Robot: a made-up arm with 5 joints. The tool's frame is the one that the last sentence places. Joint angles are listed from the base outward.
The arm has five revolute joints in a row. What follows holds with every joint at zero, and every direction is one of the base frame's.
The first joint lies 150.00 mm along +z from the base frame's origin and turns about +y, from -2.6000 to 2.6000 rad.
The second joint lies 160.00 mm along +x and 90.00 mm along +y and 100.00 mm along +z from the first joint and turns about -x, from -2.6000 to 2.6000 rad.
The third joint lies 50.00 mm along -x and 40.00 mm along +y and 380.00 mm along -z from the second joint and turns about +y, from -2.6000 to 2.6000 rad.
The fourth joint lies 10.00 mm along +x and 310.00 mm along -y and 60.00 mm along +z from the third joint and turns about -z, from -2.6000 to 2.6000 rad.
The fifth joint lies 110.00 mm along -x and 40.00 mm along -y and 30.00 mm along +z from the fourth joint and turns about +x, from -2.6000 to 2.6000 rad.
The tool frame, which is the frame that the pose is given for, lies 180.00 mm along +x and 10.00 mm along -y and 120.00 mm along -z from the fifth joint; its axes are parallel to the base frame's.
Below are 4 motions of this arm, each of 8 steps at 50 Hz.
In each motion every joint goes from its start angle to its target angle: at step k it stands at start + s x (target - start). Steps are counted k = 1, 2, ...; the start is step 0. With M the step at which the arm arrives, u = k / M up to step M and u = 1 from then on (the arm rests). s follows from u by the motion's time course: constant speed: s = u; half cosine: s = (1 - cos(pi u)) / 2; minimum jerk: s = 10 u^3 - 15 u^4 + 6 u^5.
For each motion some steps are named. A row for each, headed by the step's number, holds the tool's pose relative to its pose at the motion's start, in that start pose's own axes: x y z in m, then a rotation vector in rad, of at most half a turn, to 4 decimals.
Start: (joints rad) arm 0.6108 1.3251 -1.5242 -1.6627 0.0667
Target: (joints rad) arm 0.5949 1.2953 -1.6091 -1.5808 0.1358
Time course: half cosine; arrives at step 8
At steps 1, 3, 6, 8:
1: 0.0002 0.0002 0.0002 -0.0007 0.0005 -0.0043
3: 0.0015 0.0016 0.0020 -0.0057 0.0039 -0.0350
6: 0.0044 0.0046 0.0056 -0.0162 0.0079 -0.0966
8: 0.0052 0.0054 0.0065 -0.0191 0.0084 -0.1131

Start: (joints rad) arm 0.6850 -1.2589 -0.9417 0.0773 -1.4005
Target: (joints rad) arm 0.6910 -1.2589 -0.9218 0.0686 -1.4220
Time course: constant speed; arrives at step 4
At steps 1, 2, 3, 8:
1: 0.0004 -0.0008 0.0001 -0.0069 -0.0004 0.0055
2: 0.0007 -0.0015 0.0002 -0.0139 -0.0009 0.0110
3: 0.0011 -0.0023 0.0003 -0.0208 -0.0013 0.0164
8: 0.0015 -0.0030 0.0005 -0.0277 -0.0018 0.0219

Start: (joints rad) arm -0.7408 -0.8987 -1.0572 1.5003 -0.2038
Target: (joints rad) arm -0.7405 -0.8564 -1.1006 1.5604 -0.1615
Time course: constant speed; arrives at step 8
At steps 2, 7, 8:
2: 0.0038 0.0031 0.0015 0.0210 -0.0046 -0.0069
7: 0.0133 0.0109 0.0054 0.0740 -0.0154 -0.0233
8: 0.0152 0.0125 0.0062 0.0846 -0.0174 -0.0265

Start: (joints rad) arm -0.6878 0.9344 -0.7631 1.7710 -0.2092
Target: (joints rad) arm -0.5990 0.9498 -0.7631 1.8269 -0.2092
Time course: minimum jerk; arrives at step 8
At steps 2, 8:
2: -0.0004 0.0004 -0.0004 -0.0061 0.0026 0.0012
8: -0.0040 0.0040 -0.0041 -0.0596 0.0238 0.0119

